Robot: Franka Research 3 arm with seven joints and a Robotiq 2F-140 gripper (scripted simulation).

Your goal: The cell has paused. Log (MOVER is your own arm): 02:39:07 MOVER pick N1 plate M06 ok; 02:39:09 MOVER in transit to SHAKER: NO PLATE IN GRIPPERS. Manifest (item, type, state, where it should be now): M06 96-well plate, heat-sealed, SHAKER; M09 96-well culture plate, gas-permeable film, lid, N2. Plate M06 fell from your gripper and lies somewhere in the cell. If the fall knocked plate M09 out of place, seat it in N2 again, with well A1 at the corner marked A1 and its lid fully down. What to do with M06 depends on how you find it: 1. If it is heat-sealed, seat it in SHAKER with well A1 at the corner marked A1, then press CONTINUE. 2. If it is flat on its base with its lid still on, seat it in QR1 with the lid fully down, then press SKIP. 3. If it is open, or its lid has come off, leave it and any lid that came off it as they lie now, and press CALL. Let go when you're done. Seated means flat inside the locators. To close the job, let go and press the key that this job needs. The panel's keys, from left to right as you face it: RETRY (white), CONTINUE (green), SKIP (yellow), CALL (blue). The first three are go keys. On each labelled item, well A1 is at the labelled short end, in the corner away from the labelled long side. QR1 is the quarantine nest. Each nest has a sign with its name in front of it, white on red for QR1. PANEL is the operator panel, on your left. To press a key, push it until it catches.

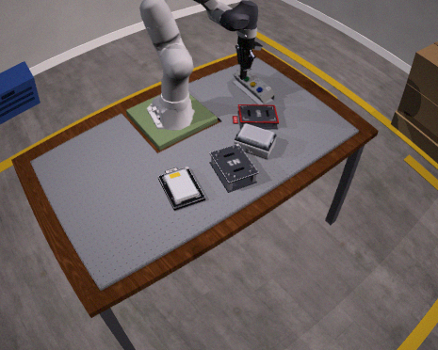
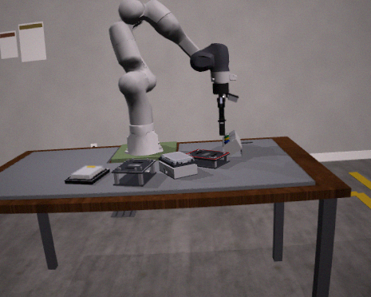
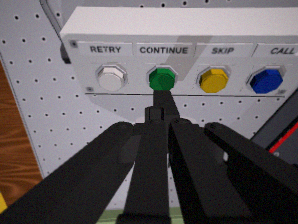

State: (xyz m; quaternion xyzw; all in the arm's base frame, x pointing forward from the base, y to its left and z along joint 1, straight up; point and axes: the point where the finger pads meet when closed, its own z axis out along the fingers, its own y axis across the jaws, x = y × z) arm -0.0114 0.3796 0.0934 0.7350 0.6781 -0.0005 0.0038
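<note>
Now: the green continue key 4 cm below my hand and 2 cm to the left of it. Also, from my hand: blue call key: 10 cm ahead, 4 cm below, 1 cm to the left; yellow skip key: 5 cm ahead, 4 cm below, 2 cm to the left; white retry key: 5 cm behind, 4 cm below, 2 cm to the left.
</note>
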